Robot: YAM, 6 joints.
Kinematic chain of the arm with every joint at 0, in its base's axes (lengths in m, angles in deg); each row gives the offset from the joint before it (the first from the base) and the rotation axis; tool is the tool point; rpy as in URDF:
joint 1: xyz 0 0 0.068 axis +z
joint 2: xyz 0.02 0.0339 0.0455 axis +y
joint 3: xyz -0.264 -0.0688 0 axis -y
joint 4: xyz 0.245 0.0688 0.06 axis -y
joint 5: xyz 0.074 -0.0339 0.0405 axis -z
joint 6: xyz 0.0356 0 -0.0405 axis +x
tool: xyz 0 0 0 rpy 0 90 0
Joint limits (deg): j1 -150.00..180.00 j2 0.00..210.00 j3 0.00..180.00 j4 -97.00..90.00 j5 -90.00..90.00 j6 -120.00..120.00
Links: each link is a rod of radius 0.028 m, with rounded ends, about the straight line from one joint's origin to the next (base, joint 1, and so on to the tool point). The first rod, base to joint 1, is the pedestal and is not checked.
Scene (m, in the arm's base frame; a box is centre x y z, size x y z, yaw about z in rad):
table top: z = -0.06
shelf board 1: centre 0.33 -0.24 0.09 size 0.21 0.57 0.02 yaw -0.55
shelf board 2: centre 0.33 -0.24 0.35 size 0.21 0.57 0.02 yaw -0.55
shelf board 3: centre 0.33 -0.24 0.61 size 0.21 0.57 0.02 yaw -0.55
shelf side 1: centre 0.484 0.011 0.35 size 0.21 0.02 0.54 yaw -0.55
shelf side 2: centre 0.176 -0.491 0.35 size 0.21 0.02 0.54 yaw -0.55
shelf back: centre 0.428 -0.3 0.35 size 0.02 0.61 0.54 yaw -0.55
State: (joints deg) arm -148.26 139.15 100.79 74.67 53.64 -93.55
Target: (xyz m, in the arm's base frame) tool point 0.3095 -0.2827 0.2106
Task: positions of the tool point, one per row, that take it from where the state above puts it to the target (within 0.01 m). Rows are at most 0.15 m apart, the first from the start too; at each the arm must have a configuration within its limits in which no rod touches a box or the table.
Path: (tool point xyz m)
1: -0.3596 -0.3380 0.2452
2: -0.2432 -0.3857 0.2496
3: -0.1266 -0.3946 0.2501
4: -0.0224 -0.3689 0.2467
5: 0.0594 -0.3167 0.2390
6: 0.1129 -0.2487 0.2270
7: 0.1365 -0.1767 0.2106
8: 0.1790 -0.2075 0.2205
9: 0.2226 -0.2359 0.2237
10: 0.2665 -0.2612 0.2203
11: 0.3095 -0.2827 0.2106

